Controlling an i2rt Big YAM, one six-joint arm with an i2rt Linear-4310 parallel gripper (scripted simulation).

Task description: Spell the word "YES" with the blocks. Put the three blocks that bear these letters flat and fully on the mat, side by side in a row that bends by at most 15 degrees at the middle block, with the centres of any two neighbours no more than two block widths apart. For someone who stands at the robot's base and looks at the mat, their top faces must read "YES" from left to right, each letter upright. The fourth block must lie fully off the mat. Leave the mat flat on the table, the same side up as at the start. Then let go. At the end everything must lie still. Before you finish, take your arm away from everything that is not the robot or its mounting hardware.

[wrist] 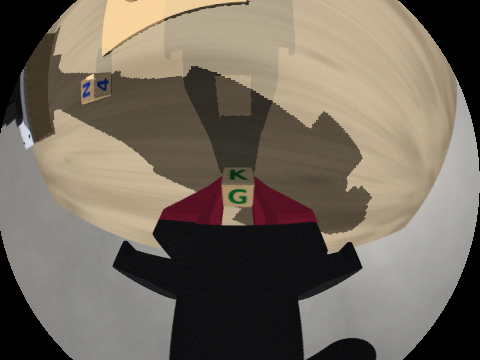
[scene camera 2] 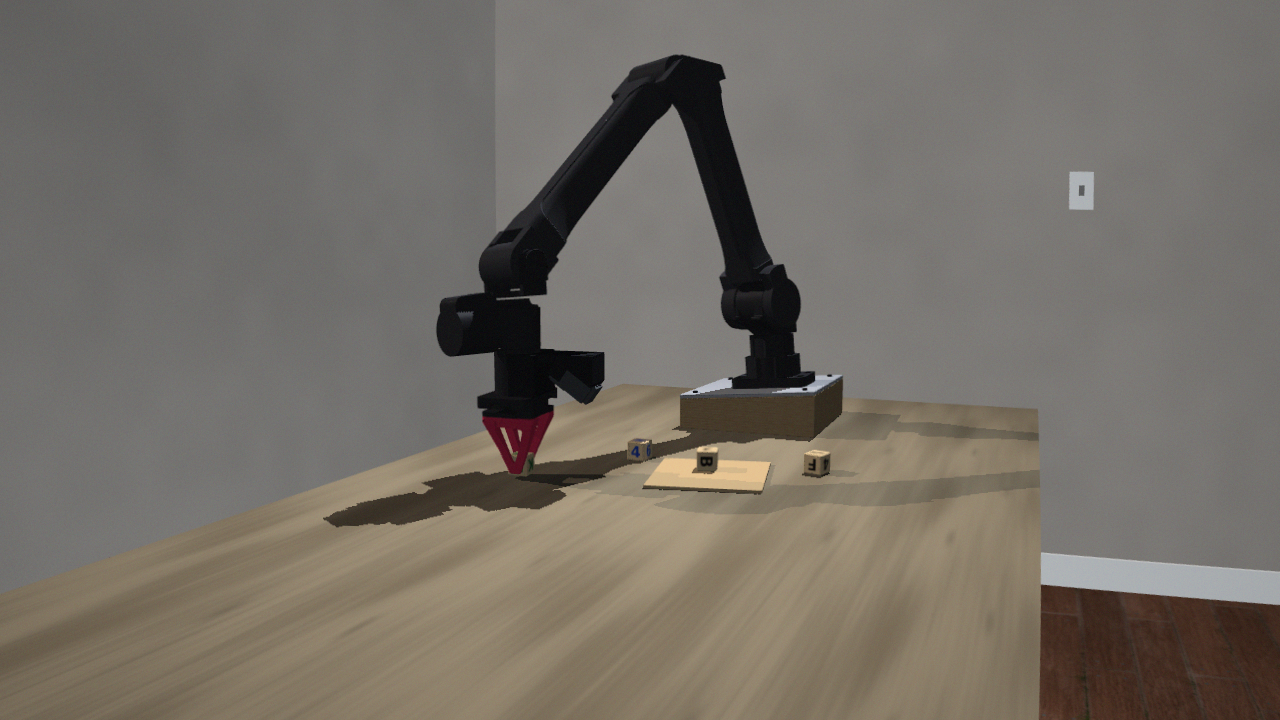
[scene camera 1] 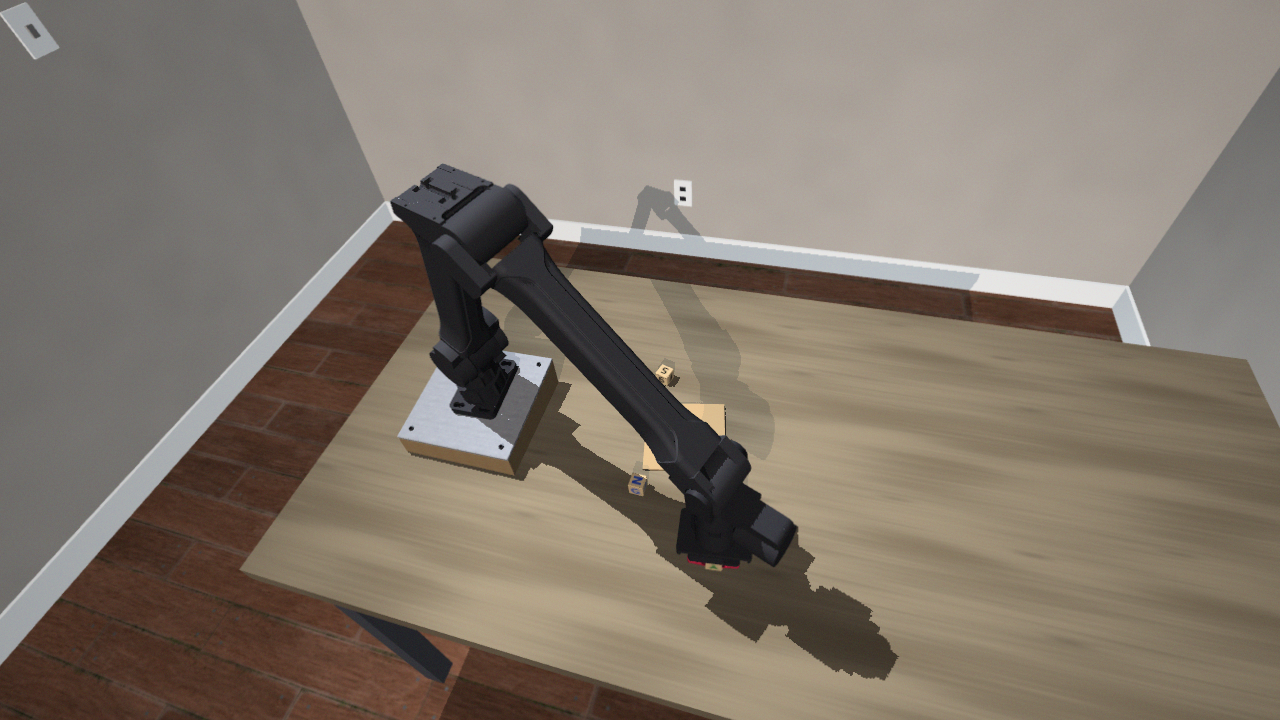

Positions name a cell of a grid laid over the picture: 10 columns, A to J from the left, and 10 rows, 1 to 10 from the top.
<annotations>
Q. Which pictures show the gripper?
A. The wrist view, scene camera 2 and scene camera 1: all of them.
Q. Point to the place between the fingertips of the gripper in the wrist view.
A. At E6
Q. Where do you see a tan mat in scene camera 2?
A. F7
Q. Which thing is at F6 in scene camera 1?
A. A tan mat.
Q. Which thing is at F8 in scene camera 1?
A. The gripper.
</annotations>
